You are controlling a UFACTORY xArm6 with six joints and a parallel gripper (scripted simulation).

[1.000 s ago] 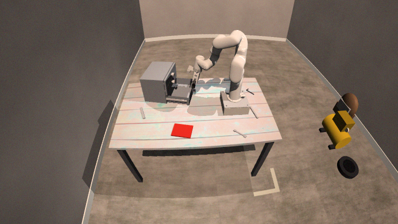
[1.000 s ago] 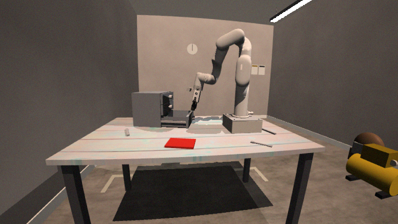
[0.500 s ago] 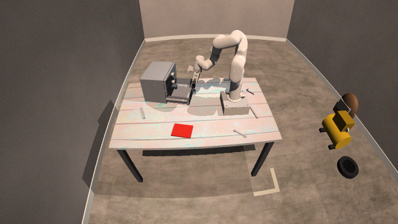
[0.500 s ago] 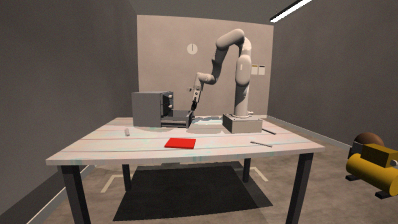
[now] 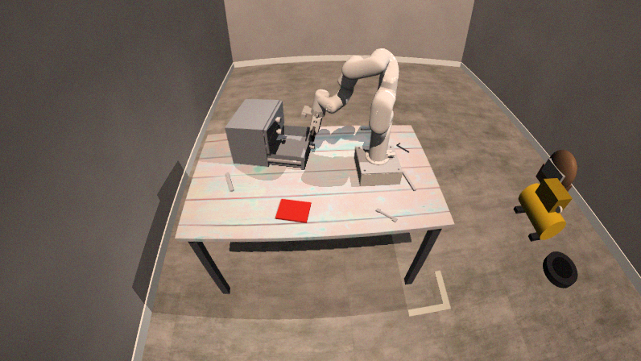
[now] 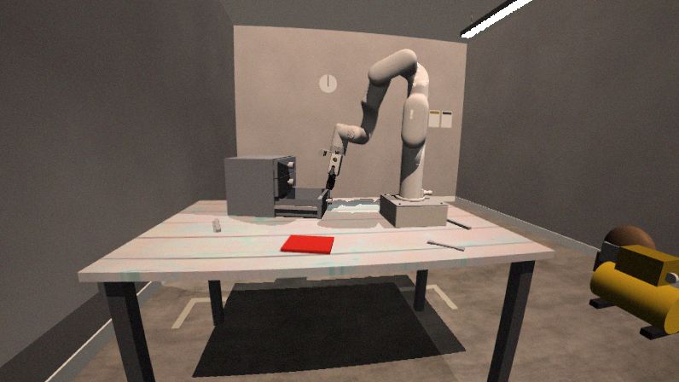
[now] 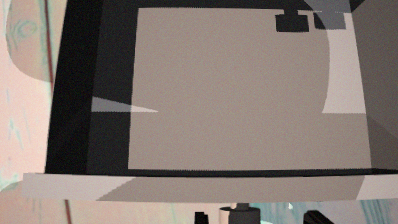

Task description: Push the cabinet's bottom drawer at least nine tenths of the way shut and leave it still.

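Now: hand 120 mm short of the bottom drawer, 100 mm above it and 30 mm to the left of it. Round my hand: flat red square: 420 mm to the left, 120 mm below, 120 mm ahead; tool: 540 mm behind, 120 mm below, 20 mm to the right.
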